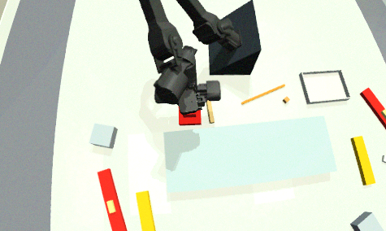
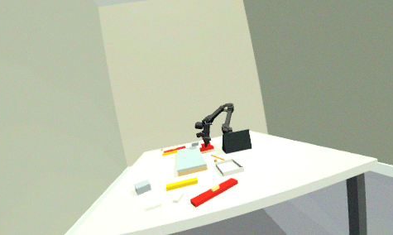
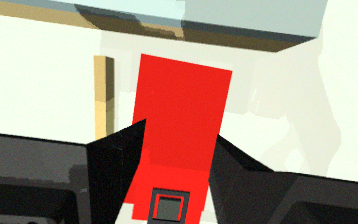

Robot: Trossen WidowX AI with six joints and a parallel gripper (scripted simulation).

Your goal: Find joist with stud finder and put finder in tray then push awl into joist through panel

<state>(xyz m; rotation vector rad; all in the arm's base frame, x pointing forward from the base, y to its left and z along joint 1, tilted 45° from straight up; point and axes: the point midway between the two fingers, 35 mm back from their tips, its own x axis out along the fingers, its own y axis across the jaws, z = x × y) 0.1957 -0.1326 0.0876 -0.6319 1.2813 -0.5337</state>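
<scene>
Right now the awl is 6 cm to the left of my gripper tip, 3 cm behind it and 2 cm below it. From my gripper tip the other things lie so: white-rimmed tray (49 cm to the left, 6 cm behind, 2 cm below); red stud finder (2 cm behind, 2 cm above); thin orange stick (26 cm to the left, 5 cm behind, 3 cm below).
</scene>
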